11 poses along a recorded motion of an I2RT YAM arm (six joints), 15 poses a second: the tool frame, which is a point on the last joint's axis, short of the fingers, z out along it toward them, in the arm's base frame.
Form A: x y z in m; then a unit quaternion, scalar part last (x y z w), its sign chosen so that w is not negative.
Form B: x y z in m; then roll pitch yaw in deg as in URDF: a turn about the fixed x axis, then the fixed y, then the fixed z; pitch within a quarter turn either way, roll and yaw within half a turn. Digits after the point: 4 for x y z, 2 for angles.
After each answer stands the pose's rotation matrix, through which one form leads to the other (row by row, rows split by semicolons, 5 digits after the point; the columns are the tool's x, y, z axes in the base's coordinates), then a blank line. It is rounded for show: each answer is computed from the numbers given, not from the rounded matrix.
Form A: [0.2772 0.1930 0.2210 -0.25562 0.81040 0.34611 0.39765]
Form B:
[0.2772 0.1930 0.2210 141.16 55.23 -165.89]
-0.55307 -0.68957 0.46756; -0.13905 0.62974 0.76426; -0.82145 0.35768 -0.44417

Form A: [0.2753 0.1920 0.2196 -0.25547 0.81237 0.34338 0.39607]
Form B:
[0.2753 0.1920 0.2196 141.72 54.98 -165.56]
-0.55572 -0.68708 0.46807; -0.14307 0.63365 0.76028; -0.81896 0.35554 -0.45043

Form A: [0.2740 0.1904 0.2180 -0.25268 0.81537 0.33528 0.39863]
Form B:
[0.2740 0.1904 0.2180 142.95 55.04 -165.37]
-0.55449 -0.67936 0.48063; -0.14475 0.64748 0.74821; -0.81950 0.34530 -0.45736

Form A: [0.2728 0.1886 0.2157 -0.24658 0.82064 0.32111 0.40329]
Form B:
[0.2728 0.1886 0.2157 144.99 55.11 -165.24]
-0.55311 -0.66370 0.50355; -0.14571 0.67218 0.72591; -0.82027 0.32814 -0.46849

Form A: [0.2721 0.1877 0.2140 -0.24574 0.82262 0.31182 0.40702]
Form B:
[0.2721 0.1877 0.2140 146.57 55.38 -164.64]
-0.54789 -0.65814 0.51640; -0.15047 0.68476 0.71307; -0.82291 0.31298 -0.47420

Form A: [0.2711 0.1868 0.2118 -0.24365 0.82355 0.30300 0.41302]
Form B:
[0.2711 0.1868 0.2118 147.93 55.89 -164.38]
-0.54010 -0.65161 0.53264; -0.15103 0.69765 0.70034; -0.82794 0.29781 -0.47521

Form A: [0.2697 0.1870 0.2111 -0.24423 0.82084 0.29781 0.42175]
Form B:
[0.2697 0.1870 0.2111 148.79 56.91 -164.08]
-0.52495 -0.65216 0.54692; -0.14975 0.70332 0.69492; -0.83785 0.28290 -0.46687

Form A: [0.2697 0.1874 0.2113 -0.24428 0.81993 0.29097 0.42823]
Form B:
[0.2697 0.1874 0.2113 149.99 57.61 -163.59]
-0.51389 -0.64979 0.56008; -0.15138 0.71133 0.68636; -0.84439 0.26793 -0.46391

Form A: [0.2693 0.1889 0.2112 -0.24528 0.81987 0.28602 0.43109]
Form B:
[0.2693 0.1889 0.2112 151.01 57.91 -162.97]
-0.50800 -0.64880 0.56657; -0.15560 0.71606 0.68048; -0.84719 0.25752 -0.46471

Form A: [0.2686 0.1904 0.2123 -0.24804 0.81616 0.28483 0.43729]
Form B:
[0.2686 0.1904 0.2123 151.42 58.77 -162.51]
-0.49450 -0.65399 0.57250; -0.15578 0.71469 0.68187; -0.85510 0.24800 -0.45529

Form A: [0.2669 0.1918 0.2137 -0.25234 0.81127 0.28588 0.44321]
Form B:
[0.2669 0.1918 0.2137 151.57 59.70 -161.99]
-0.47978 -0.66284 0.57485; -0.15602 0.70919 0.68753; -0.86341 0.24017 -0.44367

